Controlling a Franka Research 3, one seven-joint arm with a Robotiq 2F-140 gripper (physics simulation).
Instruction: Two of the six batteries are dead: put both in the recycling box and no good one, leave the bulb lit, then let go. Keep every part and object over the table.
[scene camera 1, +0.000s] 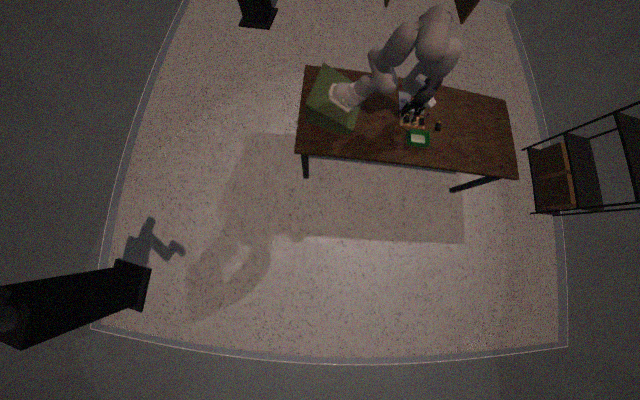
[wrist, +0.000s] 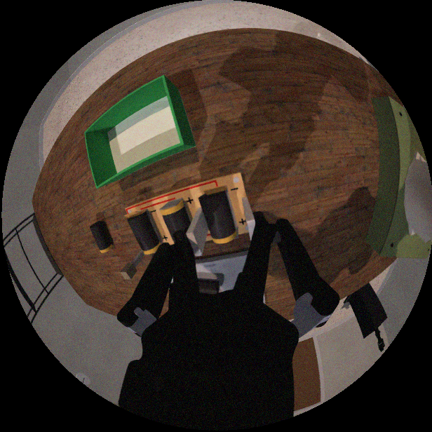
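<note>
My gripper (scene camera 1: 412, 111) (wrist: 224, 211) is open, its fingertips on either side of the right-hand black battery (wrist: 217, 212) on the wooden holder (scene camera 1: 404, 125) (wrist: 238, 192). Two more batteries, one in the middle (wrist: 176, 215) and one at left (wrist: 143, 231), lie on the holder. A loose battery (scene camera 1: 438, 126) (wrist: 101, 236) lies on the table beside it. Another battery (wrist: 209, 283) is in the grey tray (wrist: 235, 272), which my fingers partly hide. The green recycling box (scene camera 1: 418, 145) (wrist: 91, 160) shows no battery inside. I cannot make out the bulb or a sixth battery.
A small grey block on a lever (wrist: 129, 271) sticks out at the holder's left end. A large green block (scene camera 1: 320, 95) (wrist: 387, 175) stands at the table's other end. The wooden table (scene camera 1: 480, 140) (wrist: 280, 120) has a shelf unit (scene camera 1: 567, 165) off its right end.
</note>
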